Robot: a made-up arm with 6 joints. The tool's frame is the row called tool. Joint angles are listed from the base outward. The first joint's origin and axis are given. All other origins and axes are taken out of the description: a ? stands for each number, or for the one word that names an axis. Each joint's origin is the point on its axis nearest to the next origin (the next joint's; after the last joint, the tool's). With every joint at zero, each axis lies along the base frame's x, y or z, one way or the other. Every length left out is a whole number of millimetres.
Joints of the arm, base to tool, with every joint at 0 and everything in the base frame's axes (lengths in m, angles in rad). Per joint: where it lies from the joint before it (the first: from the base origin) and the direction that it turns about. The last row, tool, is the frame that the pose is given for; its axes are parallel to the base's.
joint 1: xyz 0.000 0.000 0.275 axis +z
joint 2: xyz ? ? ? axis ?
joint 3: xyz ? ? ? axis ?
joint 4: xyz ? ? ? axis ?
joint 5: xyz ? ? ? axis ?
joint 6: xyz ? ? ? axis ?
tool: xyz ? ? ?
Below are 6 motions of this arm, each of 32 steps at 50 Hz.
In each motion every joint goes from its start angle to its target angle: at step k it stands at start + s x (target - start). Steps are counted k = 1, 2, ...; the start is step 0. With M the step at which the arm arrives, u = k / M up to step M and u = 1 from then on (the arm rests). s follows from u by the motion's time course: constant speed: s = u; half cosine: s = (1 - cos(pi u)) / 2; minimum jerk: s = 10 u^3 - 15 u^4 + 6 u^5.
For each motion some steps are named. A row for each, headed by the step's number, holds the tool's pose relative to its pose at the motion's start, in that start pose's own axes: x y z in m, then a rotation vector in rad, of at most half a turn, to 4 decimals.
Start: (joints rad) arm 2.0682 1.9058 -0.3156 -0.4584 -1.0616 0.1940
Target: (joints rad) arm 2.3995 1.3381 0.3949 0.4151 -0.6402 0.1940
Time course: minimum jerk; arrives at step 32
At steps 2, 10, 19, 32:
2: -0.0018 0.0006 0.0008 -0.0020 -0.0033 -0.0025
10: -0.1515 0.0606 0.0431 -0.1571 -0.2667 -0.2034
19: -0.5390 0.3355 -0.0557 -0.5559 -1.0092 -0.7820
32: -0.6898 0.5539 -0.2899 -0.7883 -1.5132 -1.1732

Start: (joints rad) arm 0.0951 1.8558 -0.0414 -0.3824 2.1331 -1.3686
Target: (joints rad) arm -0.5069 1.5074 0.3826 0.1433 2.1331 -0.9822
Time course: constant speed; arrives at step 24
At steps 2, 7, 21, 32:
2: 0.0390 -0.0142 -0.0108 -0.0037 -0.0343 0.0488
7: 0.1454 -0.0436 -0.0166 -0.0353 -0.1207 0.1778
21: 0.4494 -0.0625 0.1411 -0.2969 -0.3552 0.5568
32: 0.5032 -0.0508 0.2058 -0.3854 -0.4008 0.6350

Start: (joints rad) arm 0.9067 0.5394 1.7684 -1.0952 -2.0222 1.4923
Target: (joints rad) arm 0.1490 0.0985 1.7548 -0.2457 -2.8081 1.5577
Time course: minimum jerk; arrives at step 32
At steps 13, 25, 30, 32:
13: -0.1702 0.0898 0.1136 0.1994 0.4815 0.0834
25: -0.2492 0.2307 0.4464 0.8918 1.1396 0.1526
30: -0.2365 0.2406 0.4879 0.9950 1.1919 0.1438
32: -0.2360 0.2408 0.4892 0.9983 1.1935 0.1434

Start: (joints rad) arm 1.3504 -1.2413 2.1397 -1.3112 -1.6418 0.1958
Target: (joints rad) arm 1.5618 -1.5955 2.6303 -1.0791 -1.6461 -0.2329
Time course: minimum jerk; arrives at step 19
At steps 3, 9, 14, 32:
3: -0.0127 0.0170 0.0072 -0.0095 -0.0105 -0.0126
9: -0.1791 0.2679 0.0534 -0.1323 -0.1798 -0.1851
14: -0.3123 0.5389 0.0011 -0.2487 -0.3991 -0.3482
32: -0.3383 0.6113 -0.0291 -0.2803 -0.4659 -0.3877

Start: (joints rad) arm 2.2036 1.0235 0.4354 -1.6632 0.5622 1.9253
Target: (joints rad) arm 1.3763 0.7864 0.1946 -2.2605 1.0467 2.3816
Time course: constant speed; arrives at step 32
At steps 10, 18, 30, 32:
10: 0.0609 -0.1657 -0.0396 0.1481 0.2998 -0.2608
18: 0.0856 -0.2988 -0.0871 0.2759 0.5660 -0.4232
30: 0.0809 -0.4912 -0.1803 0.5029 0.9856 -0.5688
32: 0.0752 -0.5217 -0.1980 0.5463 1.0551 -0.5802

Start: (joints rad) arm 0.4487 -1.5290 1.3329 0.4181 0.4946 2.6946
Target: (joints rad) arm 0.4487 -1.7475 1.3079 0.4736 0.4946 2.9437
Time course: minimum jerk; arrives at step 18
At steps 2, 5, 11, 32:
2: 0.0008 -0.0001 -0.0023 -0.0039 0.0021 -0.0004
5: 0.0087 -0.0007 -0.0271 -0.0453 0.0241 -0.0046
11: 0.0368 -0.0055 -0.1433 -0.2361 0.1267 -0.0132
32: 0.0461 -0.0092 -0.2055 -0.3367 0.1814 -0.0106

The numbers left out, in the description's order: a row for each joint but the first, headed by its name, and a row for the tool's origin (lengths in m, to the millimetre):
joint 2: xyz 0.000 0.000 0.000, axis +y
joint 3: xyz 0.000 0.000 0.354, axis -y
joint 4: xyz 0.662 0.000 0.000, axis -x
joint 5: xyz 0.000 -0.121 0.000, axis -y
joint 6: xyz 0.000 0.000 0.000, axis -x
tool: xyz 0.000 0.000 0.000

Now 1 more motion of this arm.
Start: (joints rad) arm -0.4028 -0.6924 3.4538 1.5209 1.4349 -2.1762
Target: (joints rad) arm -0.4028 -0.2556 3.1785 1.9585 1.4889 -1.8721
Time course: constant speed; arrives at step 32
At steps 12, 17, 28, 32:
12: 0.0057 -0.0518 -0.1565 0.1310 0.1813 -0.0772
17: 0.0063 -0.0613 -0.2274 0.1872 0.2628 -0.0907
28: 0.0041 -0.0538 -0.3899 0.3139 0.4462 -0.0794
32: 0.0021 -0.0409 -0.4497 0.3609 0.5121 -0.0611

